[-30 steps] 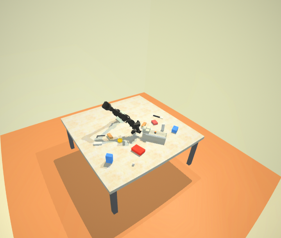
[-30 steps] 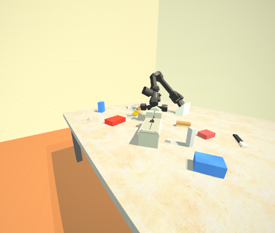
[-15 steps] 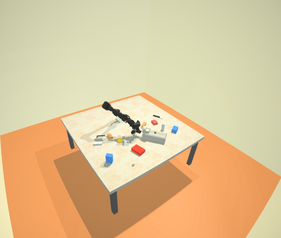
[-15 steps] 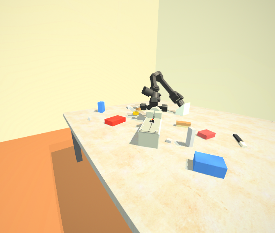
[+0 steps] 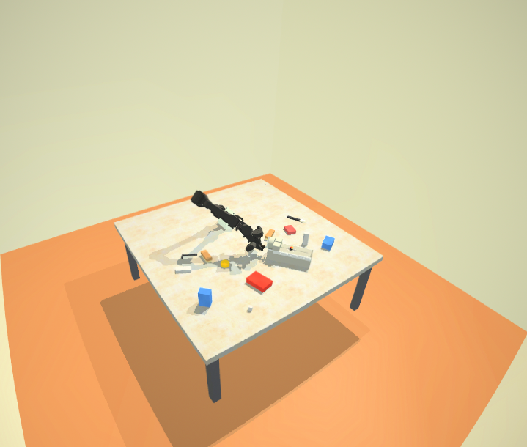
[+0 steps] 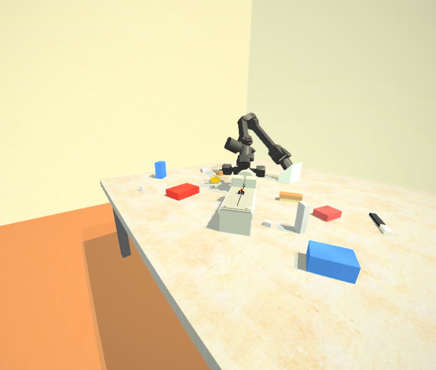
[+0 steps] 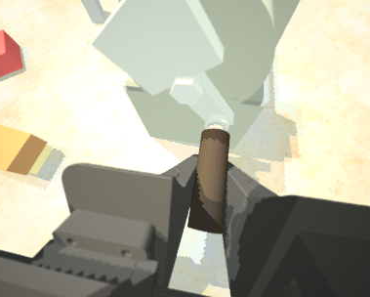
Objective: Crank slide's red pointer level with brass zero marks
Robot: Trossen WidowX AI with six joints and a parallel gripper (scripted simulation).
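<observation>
The crank lies 10 mm to the left of my gripper tip and 40 mm above it. Round my gripper tip: brown crank handle (10 mm behind, 10 mm to the right, 30 mm above); red pointer (120 mm ahead, 110 mm to the left, 40 mm above); yellow disc (40 mm behind, 240 mm to the right, 30 mm below).
</observation>
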